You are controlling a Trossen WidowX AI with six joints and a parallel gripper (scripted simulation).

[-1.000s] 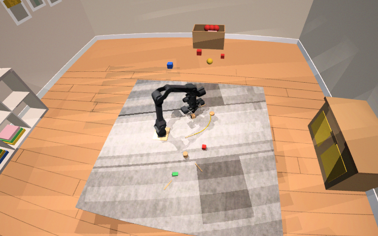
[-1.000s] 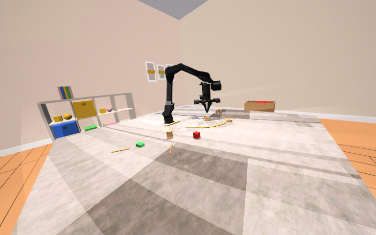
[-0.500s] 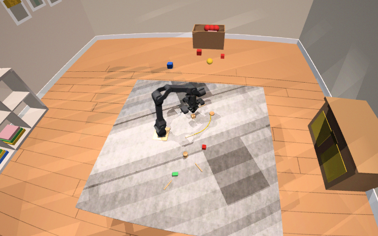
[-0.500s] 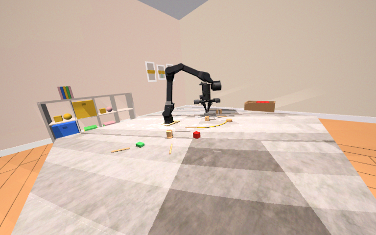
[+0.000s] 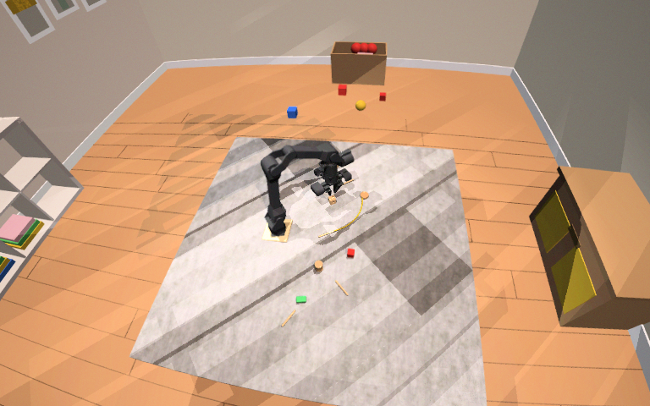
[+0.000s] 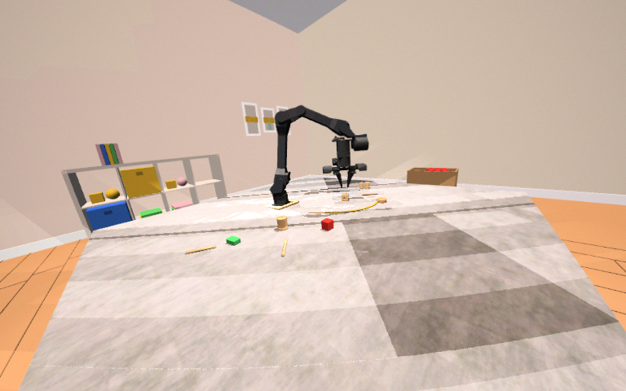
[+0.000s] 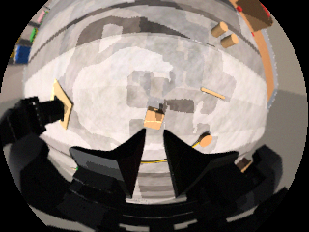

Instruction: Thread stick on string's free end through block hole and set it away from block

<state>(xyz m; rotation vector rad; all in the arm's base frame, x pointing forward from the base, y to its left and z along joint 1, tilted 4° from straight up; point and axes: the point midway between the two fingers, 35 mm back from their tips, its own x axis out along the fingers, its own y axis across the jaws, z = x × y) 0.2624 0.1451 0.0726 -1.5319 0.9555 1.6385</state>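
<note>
The small wooden block is 4 cm below my gripper tip. Round my gripper tip: round wooden button (16 cm ahead, 5 cm below, 2 cm to the left); then red cube (29 cm to the right, 6 cm ahead, 5 cm below); then loose stick (13 cm to the left, 10 cm ahead, 6 cm below).
</note>
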